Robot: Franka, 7 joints.
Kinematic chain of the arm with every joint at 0, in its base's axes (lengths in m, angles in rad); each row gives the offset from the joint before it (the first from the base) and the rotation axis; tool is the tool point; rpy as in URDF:
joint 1: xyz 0 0 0.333 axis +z
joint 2: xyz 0 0 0 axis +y
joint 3: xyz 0 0 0.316 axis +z
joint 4: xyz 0.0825 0 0 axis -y
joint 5: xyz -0.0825 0 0.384 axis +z
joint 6: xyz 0 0 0 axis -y
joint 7: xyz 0.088 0 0 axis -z
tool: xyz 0 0 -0.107 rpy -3.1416 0 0
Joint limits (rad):
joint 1: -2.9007..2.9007
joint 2: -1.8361..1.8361
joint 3: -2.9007..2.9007
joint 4: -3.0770..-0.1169
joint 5: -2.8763..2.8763
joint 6: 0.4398..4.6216
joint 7: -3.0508..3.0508
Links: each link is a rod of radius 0.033 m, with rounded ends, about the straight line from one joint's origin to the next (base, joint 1, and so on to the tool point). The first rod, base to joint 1, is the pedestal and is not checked.
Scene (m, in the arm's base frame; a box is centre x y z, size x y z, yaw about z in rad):
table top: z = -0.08
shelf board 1: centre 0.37 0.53 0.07 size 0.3 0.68 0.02 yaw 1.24
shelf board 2: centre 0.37 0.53 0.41 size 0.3 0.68 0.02 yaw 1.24
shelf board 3: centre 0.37 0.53 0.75 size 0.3 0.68 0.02 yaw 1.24
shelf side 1: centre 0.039 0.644 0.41 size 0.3 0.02 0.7 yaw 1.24
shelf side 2: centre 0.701 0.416 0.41 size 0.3 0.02 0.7 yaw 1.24
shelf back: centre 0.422 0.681 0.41 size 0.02 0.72 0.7 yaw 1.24
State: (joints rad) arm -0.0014 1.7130 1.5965 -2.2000 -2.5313 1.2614 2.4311
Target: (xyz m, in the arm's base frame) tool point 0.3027 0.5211 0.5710
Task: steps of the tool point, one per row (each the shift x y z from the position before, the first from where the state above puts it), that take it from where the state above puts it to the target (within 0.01 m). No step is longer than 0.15 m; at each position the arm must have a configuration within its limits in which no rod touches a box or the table.
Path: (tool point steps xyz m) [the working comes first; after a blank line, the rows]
Joints at the target: -0.0272 1.4746 2.0506 -1.9942 -2.6538 1.3245 2.4311
Straight joint move there: touches shelf board 2.

1: -0.0223 -0.0784 0.0106
2: -0.0293 -0.0848 -0.0011
3: -0.0352 -0.0895 -0.0095
4: 0.0337 0.0316 0.1025
5: 0.0342 -0.0081 0.1139
6: 0.0320 -0.0514 0.1108
7: 0.0404 0.0856 0.0093
8: 0.0287 0.0880 -0.0028
9: 0.0185 0.0816 -0.0065

